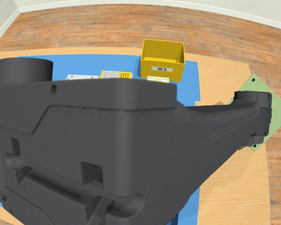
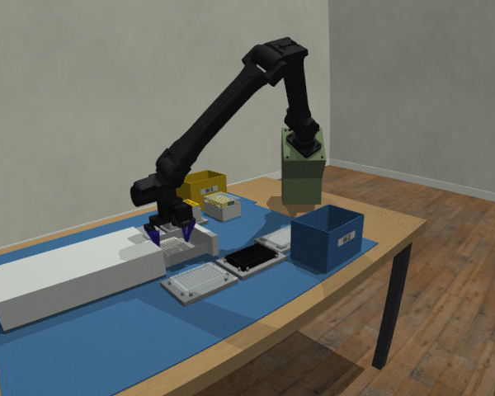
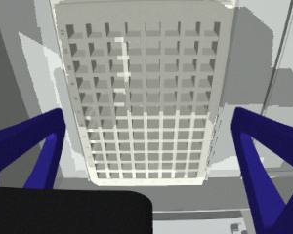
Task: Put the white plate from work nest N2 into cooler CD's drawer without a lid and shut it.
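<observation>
The white plate lies 2 cm below my hand. From my hand the other things lie so: drawer 4 cm ahead, 1 cm to the left, 1 cm below; clear-lidded plate 19 cm to the left, 2 cm below, 1 cm behind; cooler CD 16 cm ahead, 3 cm to the left, 1 cm below.
</observation>
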